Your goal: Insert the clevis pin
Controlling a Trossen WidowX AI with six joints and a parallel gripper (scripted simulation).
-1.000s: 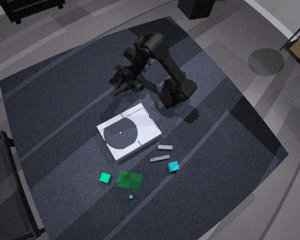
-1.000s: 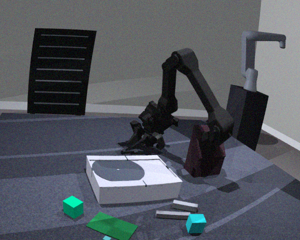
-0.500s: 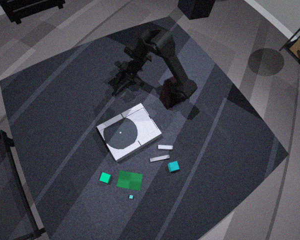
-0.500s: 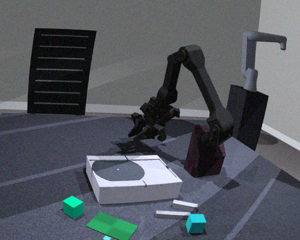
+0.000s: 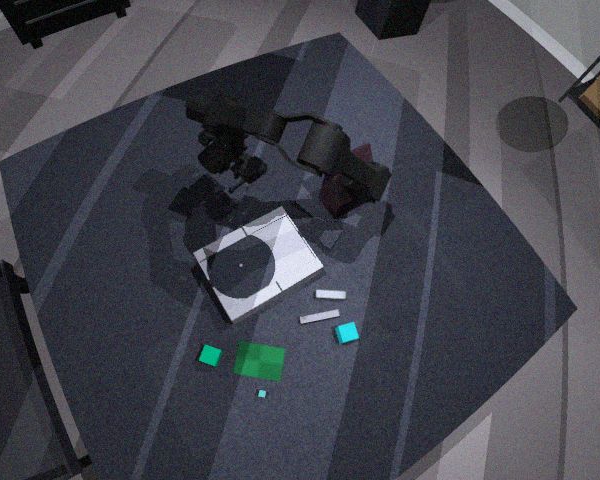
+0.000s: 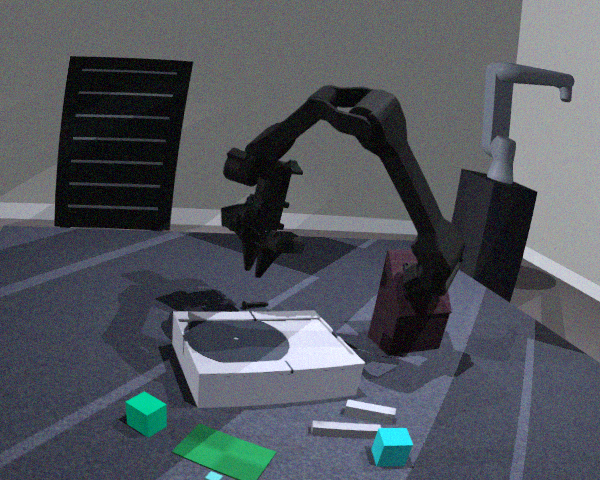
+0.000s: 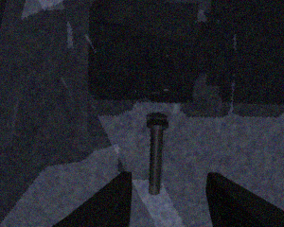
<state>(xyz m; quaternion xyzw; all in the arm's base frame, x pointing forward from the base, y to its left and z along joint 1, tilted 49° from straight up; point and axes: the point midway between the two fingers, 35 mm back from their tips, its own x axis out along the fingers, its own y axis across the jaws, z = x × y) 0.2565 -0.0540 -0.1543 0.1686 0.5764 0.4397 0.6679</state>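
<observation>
The clevis pin is 20 mm behind my gripper tip and 60 mm below it. The rest, counted from my gripper tip: rimmed steel tray 20 mm ahead, 240 mm to the left, 30 mm below; then green cube 210 mm ahead, 400 mm to the left, 50 mm below; then dark aluminium disc 60 mm ahead, 240 mm to the left, 10 mm below.
</observation>
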